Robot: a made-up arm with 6 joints.
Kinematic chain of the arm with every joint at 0, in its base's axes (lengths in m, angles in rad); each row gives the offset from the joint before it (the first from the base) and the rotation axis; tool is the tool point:
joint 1: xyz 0 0 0.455 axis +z
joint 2: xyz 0.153 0 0 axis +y
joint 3: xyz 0 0 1.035 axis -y
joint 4: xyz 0 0 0.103 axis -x
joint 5: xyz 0.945 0 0 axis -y
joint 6: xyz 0.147 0 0 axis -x
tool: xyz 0 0 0
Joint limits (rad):
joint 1: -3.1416..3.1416
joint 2: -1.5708..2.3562
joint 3: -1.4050..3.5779
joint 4: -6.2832..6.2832
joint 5: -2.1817..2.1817
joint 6: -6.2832..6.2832
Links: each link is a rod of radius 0.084 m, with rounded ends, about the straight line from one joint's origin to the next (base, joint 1, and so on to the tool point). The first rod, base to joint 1, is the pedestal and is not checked.
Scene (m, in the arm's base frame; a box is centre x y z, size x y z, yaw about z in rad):
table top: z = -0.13
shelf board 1: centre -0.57 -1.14 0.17 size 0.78 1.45 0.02 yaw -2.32
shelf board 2: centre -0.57 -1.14 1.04 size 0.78 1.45 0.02 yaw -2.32
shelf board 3: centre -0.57 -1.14 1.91 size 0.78 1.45 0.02 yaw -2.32
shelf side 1: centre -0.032 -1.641 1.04 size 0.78 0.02 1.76 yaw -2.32
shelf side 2: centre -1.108 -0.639 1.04 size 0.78 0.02 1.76 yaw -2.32
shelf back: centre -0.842 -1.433 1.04 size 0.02 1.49 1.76 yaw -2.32
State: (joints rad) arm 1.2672 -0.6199 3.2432 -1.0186 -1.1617 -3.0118
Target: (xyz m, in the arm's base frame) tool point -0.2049 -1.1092 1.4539
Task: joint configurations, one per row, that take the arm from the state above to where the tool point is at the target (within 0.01 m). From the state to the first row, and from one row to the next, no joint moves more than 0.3 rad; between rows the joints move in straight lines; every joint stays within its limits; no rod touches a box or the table.
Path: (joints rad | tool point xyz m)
1: 1.5078 -0.6066 3.2349 -1.0835 -1.0349 -3.0025 | -0.1863 -1.1797 0.6148
2: 1.7484 -0.5933 3.2267 -1.1484 -0.9080 -2.9933 | 0.1074 -1.1969 0.6201
3: 1.9891 -0.5801 3.2184 -1.2133 -0.7812 -2.9840 | 0.4007 -1.1400 0.6270
4: 2.2297 -0.5668 3.2102 -1.2782 -0.6544 -2.9747 | 0.6739 -1.0102 0.6359
5: 2.4703 -0.5535 3.2019 -1.3431 -0.5275 -2.9654 | 0.9086 -0.8138 0.6475
6: 2.2360 -0.3632 3.1912 -1.2167 -0.7504 -2.9809 | 0.6367 -0.9640 0.9377
7: 2.0017 -0.1730 3.1805 -1.0903 -0.9733 -2.9963 | 0.3281 -0.9718 1.2126
8: 1.7674 0.0173 3.1699 -0.9640 -1.1962 -3.0118 | 0.0514 -0.8336 1.4539
9: 1.6266 -0.1232 3.0110 -0.9632 -1.1711 -3.0118 | -0.0565 -0.9812 1.4639
10: 1.4857 -0.2636 2.8521 -0.9624 -1.1460 -3.0118 | -0.2049 -1.1092 1.4538

